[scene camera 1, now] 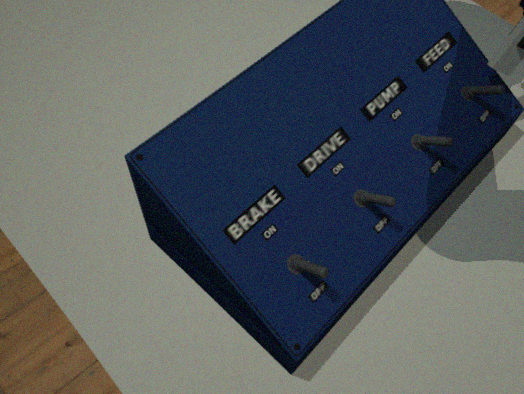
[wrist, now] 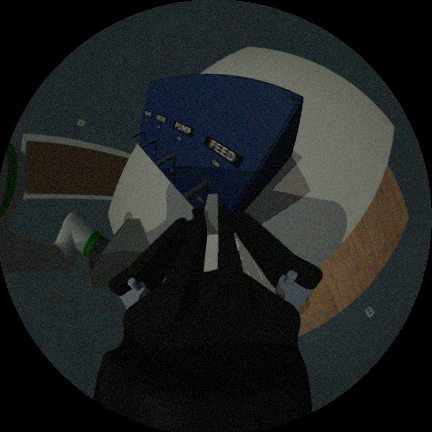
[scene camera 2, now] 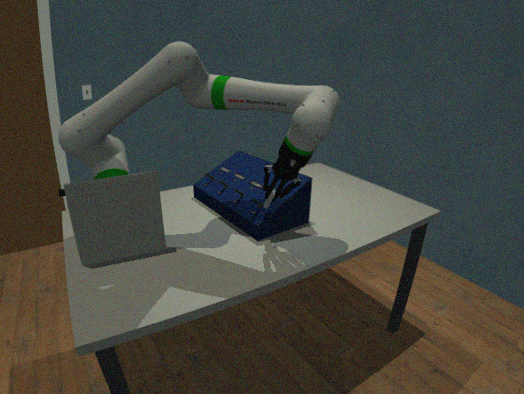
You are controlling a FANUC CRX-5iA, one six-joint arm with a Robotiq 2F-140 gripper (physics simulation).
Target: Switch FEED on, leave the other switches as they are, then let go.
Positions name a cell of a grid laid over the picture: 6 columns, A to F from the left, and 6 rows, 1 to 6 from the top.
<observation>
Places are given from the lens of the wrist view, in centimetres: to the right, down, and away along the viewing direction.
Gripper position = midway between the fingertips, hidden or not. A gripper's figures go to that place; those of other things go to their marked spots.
my gripper (wrist: C3): 0, -2, 20
blue sloped switch box (wrist: D2): 3, -12, 16
</observation>
